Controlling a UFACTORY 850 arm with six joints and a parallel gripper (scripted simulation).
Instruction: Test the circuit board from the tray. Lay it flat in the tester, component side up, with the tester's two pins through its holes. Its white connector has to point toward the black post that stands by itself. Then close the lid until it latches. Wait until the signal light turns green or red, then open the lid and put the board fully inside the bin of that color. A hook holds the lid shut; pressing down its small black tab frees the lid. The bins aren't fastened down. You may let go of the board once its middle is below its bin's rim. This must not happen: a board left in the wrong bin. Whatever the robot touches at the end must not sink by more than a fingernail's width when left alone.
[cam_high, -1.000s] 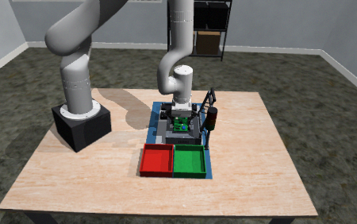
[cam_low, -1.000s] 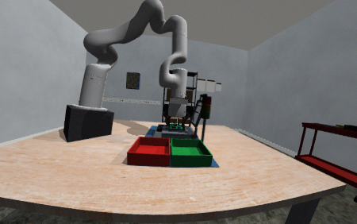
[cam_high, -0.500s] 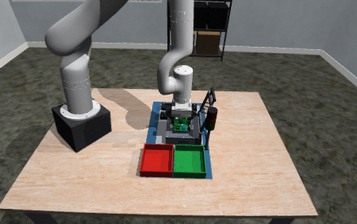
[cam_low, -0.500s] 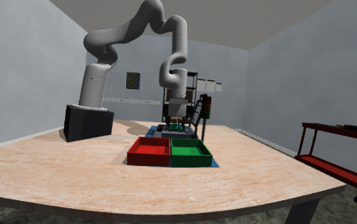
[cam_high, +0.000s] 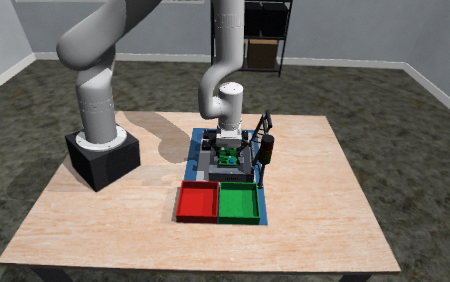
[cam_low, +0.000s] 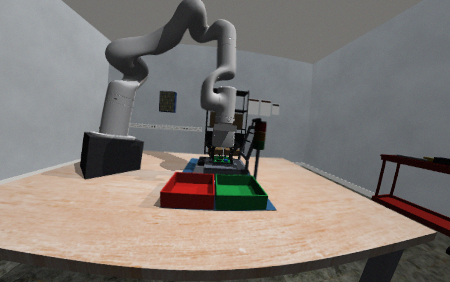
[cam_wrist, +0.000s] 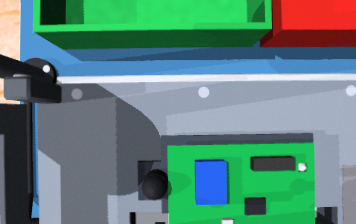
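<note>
My gripper is now right at the green circuit board. Round my hand: dark nest: 1 cm to the left, 1 cm below; clear lid: 12 cm ahead, 10 cm above, 1 cm to the left; green bin: 20 cm to the right, 7 cm below, 6 cm ahead.
</note>
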